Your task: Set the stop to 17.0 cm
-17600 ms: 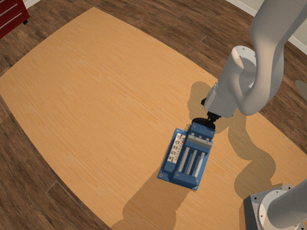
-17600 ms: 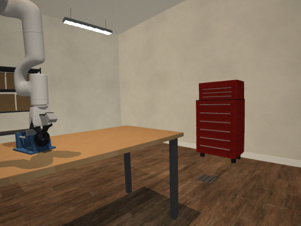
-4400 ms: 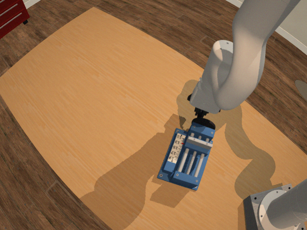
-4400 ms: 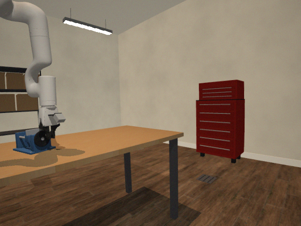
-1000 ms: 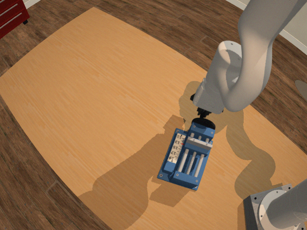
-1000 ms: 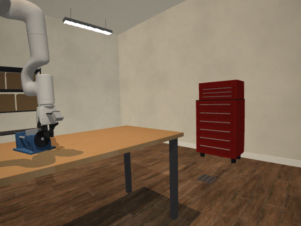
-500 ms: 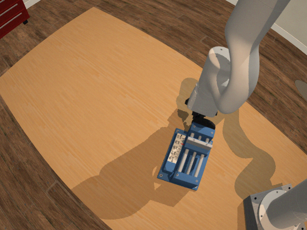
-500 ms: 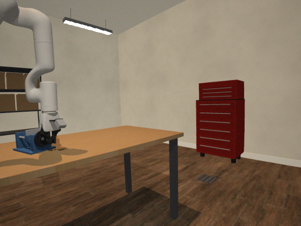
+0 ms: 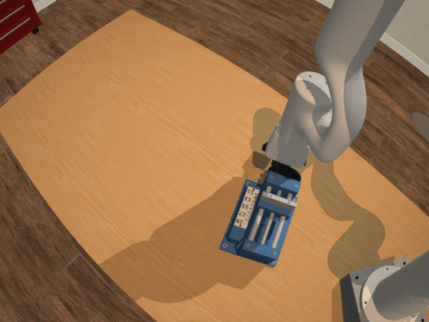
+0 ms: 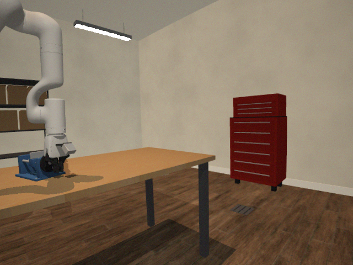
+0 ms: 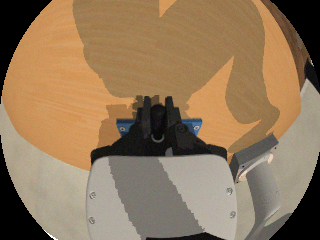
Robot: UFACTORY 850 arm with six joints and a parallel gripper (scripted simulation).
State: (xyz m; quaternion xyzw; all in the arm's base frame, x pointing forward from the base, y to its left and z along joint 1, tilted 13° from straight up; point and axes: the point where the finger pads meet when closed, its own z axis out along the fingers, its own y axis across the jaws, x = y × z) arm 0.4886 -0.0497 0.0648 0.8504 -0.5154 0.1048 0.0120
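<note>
Right now my hand is 60 mm past the grey stop bar, 110 mm to the right of it and 40 mm below it. Also, from my hand: black handwheel (10 mm behind, 20 mm to the left).
</note>
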